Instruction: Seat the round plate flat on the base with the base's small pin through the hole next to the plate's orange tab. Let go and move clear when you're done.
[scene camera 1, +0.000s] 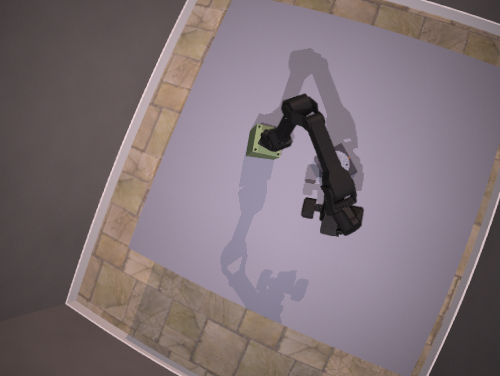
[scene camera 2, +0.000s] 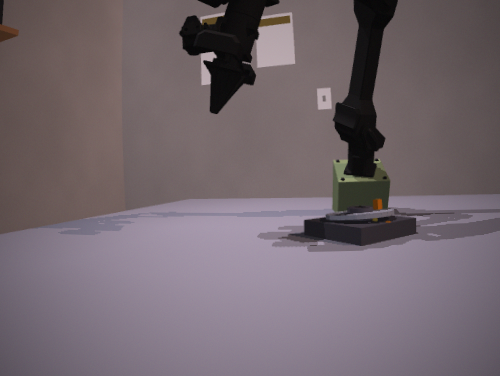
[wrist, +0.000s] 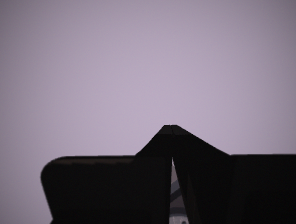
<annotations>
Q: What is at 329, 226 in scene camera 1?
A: My gripper.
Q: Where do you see my gripper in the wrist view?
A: At 170, 131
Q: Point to a dark square base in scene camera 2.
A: At 360, 233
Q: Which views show my gripper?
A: Scene camera 1, scene camera 2 and the wrist view: all of them.
</annotations>
